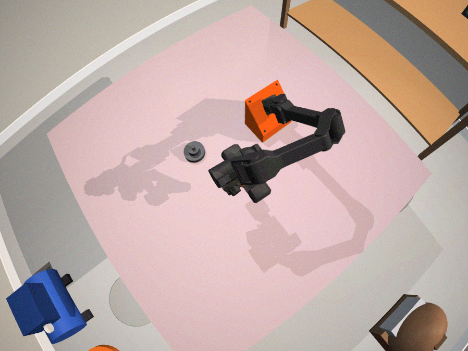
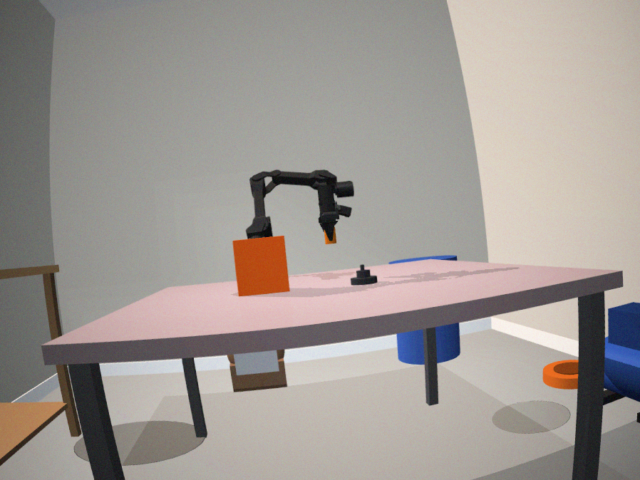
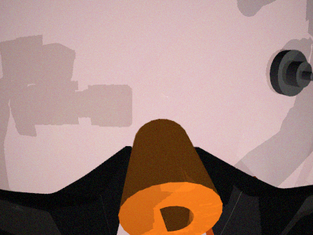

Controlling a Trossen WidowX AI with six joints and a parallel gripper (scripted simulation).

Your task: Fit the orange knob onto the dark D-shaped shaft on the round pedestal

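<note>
My gripper tip is 240 mm to the left of the pedestal, 110 mm above it and 70 mm short of it. From my gripper tip the other things lie so: orange knob 20 mm above.
</note>
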